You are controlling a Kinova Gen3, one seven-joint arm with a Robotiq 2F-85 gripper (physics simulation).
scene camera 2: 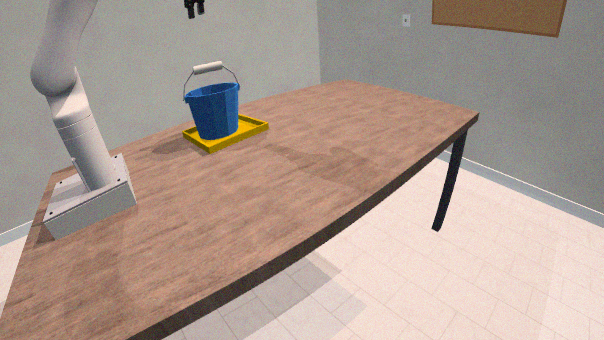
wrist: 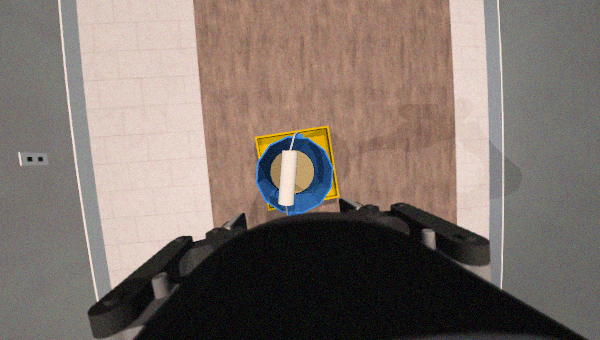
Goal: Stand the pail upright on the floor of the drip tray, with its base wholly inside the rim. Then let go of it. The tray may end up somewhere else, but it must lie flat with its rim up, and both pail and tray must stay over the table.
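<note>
A blue pail stands upright in the yellow drip tray. Its base rests on the tray floor inside the rim, though the pail's body hides part of the tray. Its white handle grip stands raised above the pail's mouth. The tray lies flat on the table with its rim up. My gripper is open and empty, high above the pail and apart from it. Its fingertips show at the top edge of the scene view.
The wooden table carries pail and tray near its far long edge in the scene view. The arm's base is bolted at the table's left end. A grey wall stands behind, with a brown board at the upper right.
</note>
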